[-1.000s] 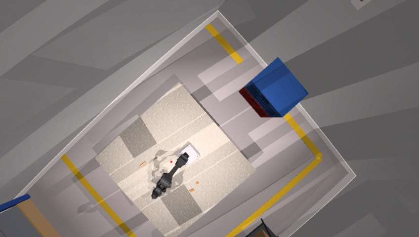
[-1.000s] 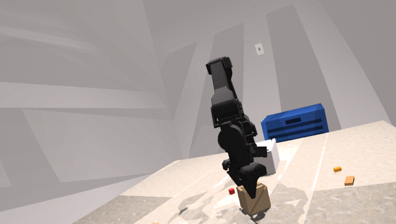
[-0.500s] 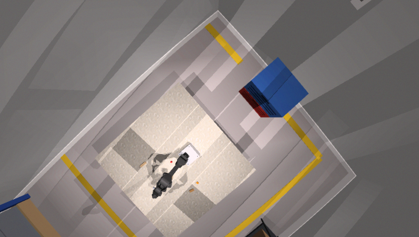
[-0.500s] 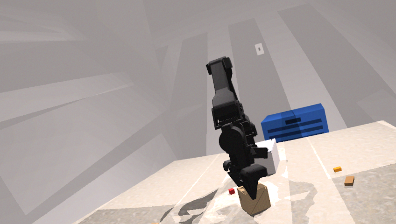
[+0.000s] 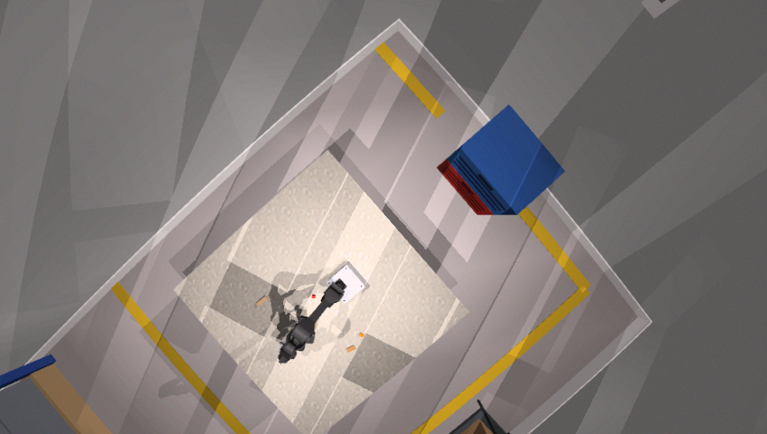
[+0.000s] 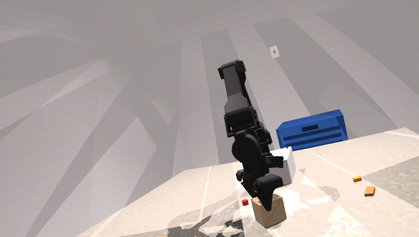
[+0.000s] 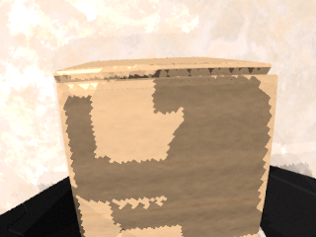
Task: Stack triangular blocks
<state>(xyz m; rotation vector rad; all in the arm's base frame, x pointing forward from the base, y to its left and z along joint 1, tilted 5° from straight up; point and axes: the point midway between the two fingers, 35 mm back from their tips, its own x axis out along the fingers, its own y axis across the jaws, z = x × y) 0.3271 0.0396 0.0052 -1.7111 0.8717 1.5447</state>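
Right now my gripper tip is 10 mm below the lighter block. Round my gripper tip: red cube 140 mm behind, 100 mm to the right, 30 mm below.
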